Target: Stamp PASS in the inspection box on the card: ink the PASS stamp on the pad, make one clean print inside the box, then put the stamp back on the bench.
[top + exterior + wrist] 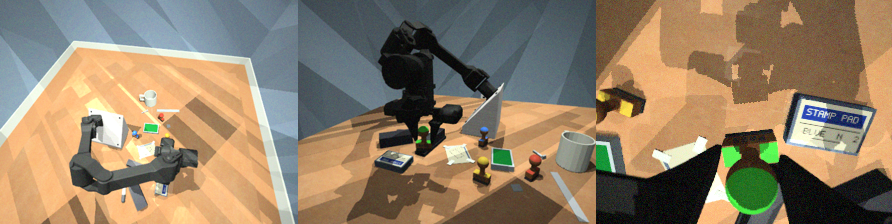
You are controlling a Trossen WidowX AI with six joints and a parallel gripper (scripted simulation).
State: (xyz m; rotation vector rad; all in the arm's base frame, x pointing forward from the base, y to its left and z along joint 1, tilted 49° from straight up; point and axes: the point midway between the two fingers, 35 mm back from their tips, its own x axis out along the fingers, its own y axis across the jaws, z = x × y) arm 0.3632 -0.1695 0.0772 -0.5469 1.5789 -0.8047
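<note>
Now: gripper tip 200 mm to the right of the green ink pad, 80 mm past it and 80 mm above it. Round my gripper tip: green stamp: right at my gripper tip; card: 90 mm behind, 80 mm below, 70 mm to the left; yellow stamp: 150 mm to the left, 60 mm below, 10 mm ahead.
</note>
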